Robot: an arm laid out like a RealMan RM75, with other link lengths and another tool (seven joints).
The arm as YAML. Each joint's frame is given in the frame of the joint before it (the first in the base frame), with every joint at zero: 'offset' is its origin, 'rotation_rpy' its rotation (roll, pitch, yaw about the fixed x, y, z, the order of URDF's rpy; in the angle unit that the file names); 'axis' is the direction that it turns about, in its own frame. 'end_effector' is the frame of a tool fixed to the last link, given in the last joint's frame.
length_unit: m
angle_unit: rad
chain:
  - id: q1
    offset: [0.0, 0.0, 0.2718]
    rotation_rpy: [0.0, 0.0, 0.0]
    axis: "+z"
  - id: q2
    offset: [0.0, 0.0, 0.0]
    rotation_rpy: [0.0, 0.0, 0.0]
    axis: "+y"
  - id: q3
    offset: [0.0, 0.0, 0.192]
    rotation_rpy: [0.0, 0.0, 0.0]
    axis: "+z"
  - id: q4
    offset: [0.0, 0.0, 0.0]
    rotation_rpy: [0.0, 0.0, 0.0]
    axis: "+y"
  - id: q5
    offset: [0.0, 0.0, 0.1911]
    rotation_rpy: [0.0, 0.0, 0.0]
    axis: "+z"
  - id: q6
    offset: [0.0, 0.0, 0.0]
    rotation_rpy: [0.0, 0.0, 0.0]
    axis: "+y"
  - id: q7
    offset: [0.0, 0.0, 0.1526]
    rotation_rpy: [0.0, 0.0, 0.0]
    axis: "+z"
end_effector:
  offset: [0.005, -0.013, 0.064]
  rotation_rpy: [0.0, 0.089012, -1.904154]
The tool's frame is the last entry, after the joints.
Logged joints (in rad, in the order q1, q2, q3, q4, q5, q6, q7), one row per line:
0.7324 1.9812 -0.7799 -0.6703 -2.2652 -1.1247 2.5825
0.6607 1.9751 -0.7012 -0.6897 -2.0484 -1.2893 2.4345
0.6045 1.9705 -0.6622 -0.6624 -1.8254 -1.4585 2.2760
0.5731 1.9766 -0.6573 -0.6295 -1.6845 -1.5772 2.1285
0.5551 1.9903 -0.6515 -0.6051 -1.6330 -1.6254 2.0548
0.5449 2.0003 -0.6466 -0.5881 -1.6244 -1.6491 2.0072
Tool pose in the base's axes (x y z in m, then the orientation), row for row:
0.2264 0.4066 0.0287 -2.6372 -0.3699 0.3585
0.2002 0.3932 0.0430 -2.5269 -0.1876 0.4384
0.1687 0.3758 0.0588 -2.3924 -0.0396 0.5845
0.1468 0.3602 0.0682 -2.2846 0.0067 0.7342
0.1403 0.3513 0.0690 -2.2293 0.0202 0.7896
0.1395 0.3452 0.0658 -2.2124 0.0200 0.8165
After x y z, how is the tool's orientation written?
As angles about the fixed x, y, z axes (roll, pitch, yaw), in radians.
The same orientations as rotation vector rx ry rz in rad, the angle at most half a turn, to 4 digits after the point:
-2.4981 -0.5781 -0.3538
-2.4262 -0.6170 -0.0571
-2.2964 -0.7104 0.2267
-2.1623 -0.8277 0.3868
-2.0976 -0.8618 0.4491
-2.0728 -0.8843 0.4691

